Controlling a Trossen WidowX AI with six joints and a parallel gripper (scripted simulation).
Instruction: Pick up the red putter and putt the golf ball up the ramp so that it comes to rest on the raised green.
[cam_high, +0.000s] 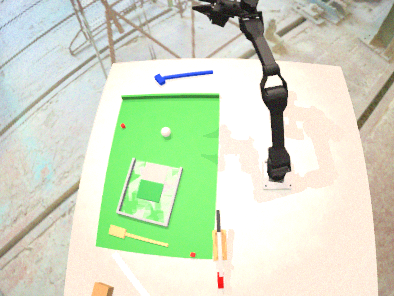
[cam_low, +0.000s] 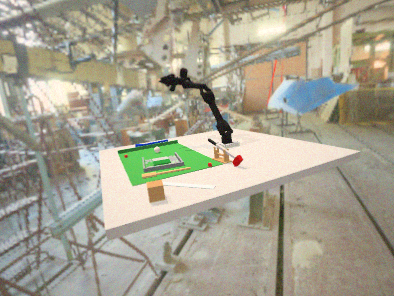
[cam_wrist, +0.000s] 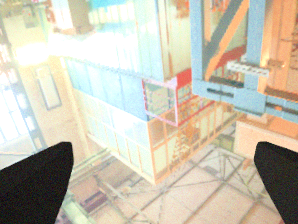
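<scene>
Now: gripper tip 20 cm past the wooden rack, 69 cm to the right of it and 48 cm above it. Also, from my gripper tip: white golf ball 11 cm ahead, 27 cm to the left, 49 cm below; then green mat 11 cm ahead, 42 cm to the left, 52 cm below; then blue putter 12 cm ahead, 7 cm to the right, 50 cm below.
</scene>
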